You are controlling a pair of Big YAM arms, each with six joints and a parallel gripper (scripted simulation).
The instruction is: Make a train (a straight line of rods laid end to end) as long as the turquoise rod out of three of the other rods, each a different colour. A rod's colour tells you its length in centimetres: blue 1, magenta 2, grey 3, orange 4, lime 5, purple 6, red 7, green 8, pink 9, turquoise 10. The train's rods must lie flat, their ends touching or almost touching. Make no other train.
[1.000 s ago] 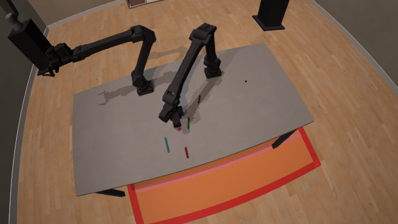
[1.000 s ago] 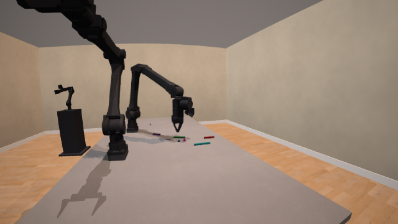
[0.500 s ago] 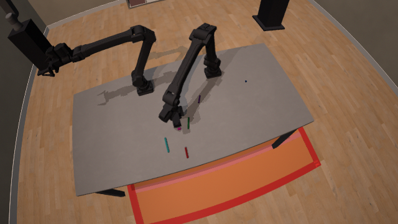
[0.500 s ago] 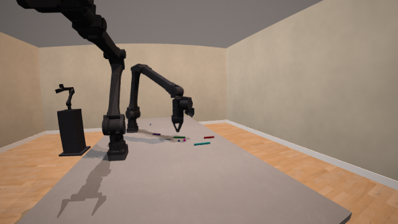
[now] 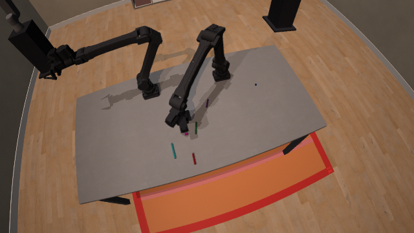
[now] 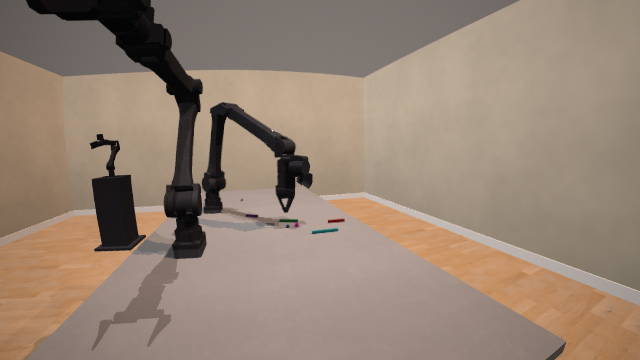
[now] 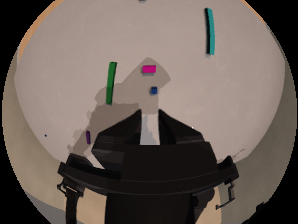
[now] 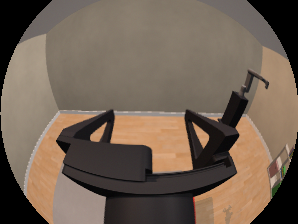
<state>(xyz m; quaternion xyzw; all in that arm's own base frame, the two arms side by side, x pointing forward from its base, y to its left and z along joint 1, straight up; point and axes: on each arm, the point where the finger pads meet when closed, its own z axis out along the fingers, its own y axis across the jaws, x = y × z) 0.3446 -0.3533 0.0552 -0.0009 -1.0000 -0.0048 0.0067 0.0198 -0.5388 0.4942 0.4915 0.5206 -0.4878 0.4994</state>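
Right now the magenta rod is 70 mm below my left hand and 40 mm ahead of it. From my left hand the other things lie so: turquoise rod (130 mm ahead, 100 mm to the right, 70 mm below); red rod (210 mm ahead, 70 mm below, 10 mm to the left); green rod (70 mm to the left, 70 mm below, 20 mm ahead).
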